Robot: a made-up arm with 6 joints. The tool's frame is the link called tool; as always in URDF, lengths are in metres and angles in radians. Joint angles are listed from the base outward. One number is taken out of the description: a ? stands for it. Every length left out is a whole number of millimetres.
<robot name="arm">
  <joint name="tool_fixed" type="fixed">
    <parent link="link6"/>
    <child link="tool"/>
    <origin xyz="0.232 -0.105 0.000" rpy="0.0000 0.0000 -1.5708"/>
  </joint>
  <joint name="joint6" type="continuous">
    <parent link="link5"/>
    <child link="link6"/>
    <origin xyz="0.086 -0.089 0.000" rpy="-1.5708 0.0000 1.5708"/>
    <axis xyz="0 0 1"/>
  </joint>
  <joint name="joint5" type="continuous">
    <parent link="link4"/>
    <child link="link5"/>
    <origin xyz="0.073 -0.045 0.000" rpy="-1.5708 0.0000 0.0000"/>
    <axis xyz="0 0 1"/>
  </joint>
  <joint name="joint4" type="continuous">
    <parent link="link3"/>
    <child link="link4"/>
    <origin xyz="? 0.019 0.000" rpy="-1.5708 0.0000 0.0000"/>
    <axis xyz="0 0 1"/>
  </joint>
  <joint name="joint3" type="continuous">
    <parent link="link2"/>
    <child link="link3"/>
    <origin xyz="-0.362 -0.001 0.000" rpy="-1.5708 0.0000 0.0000"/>
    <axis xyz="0 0 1"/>
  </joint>
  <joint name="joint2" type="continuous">
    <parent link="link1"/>
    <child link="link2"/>
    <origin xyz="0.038 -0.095 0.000" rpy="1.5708 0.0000 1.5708"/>
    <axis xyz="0 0 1"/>
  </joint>
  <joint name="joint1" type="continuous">
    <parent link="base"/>
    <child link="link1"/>
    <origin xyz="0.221 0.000 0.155" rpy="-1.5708 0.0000 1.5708"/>
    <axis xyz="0 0 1"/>
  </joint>
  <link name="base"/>
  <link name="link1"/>
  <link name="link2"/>
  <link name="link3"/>
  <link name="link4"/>
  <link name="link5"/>
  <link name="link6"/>
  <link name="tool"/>
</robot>
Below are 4 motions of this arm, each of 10 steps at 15 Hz.
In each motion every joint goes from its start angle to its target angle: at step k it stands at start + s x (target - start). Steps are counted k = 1, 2, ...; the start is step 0. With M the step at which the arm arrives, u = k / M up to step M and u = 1 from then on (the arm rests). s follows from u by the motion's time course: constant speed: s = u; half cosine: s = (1 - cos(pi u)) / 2; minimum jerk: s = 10 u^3 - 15 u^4 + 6 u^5.
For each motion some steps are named. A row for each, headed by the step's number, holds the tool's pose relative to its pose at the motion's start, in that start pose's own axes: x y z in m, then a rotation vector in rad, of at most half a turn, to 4 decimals.
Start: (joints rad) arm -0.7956 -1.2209 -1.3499 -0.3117 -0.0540 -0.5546
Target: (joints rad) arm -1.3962 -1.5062 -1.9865 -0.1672 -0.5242 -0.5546
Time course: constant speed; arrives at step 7
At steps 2, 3, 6, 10:
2: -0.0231 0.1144 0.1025 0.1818 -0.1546 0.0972
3: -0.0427 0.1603 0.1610 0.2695 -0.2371 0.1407
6: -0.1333 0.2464 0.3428 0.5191 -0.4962 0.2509
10: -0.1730 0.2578 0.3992 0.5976 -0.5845 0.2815

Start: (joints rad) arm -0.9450 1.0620 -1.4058 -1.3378 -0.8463 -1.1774
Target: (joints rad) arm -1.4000 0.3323 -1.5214 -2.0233 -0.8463 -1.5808
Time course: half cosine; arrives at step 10
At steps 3, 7, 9, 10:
3: -0.0758 -0.0153 -0.0344 -0.1012 -0.1186 0.1300
7: -0.2411 -0.1111 -0.1397 -0.3521 -0.5501 0.4429
9: -0.2749 -0.1496 -0.1701 -0.4093 -0.7113 0.5176
10: -0.2788 -0.1550 -0.1740 -0.4160 -0.7340 0.5268

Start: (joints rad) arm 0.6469 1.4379 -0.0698 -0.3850 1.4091 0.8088
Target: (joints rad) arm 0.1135 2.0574 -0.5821 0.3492 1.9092 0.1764
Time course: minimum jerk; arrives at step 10
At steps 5, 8, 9, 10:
5: 0.0621 0.0059 0.0230 0.5090 -0.0752 -0.2915
8: 0.0998 -0.0136 0.0177 0.8905 -0.1278 -0.6037
9: 0.1024 -0.0167 0.0153 0.9277 -0.1333 -0.6379
10: 0.1028 -0.0172 0.0149 0.9340 -0.1342 -0.6438

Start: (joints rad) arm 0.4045 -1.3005 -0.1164 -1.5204 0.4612 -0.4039
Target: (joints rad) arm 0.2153 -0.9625 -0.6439 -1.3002 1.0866 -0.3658
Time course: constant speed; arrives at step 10
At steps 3, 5, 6, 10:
3: -0.0647 0.0753 -0.0021 0.2104 0.2070 0.1433
5: -0.1127 0.1196 0.0095 0.3597 0.3567 0.2298
6: -0.1372 0.1395 0.0194 0.4367 0.4348 0.2701
10: -0.2325 0.2020 0.0850 0.7581 0.7677 0.4100

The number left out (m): 0.348
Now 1 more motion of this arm.
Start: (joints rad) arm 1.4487 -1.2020 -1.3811 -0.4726 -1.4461 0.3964
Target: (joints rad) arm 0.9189 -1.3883 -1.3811 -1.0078 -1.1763 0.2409
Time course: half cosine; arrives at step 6
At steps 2, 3, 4, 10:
2: 0.0113 -0.0403 0.0334 0.0728 -0.0730 -0.0296
3: 0.0168 -0.0818 0.0634 0.1391 -0.1388 -0.0585
4: 0.0172 -0.1238 0.0895 0.1998 -0.1963 -0.0869
10: 0.0129 -0.1655 0.1119 0.2561 -0.2448 -0.1152

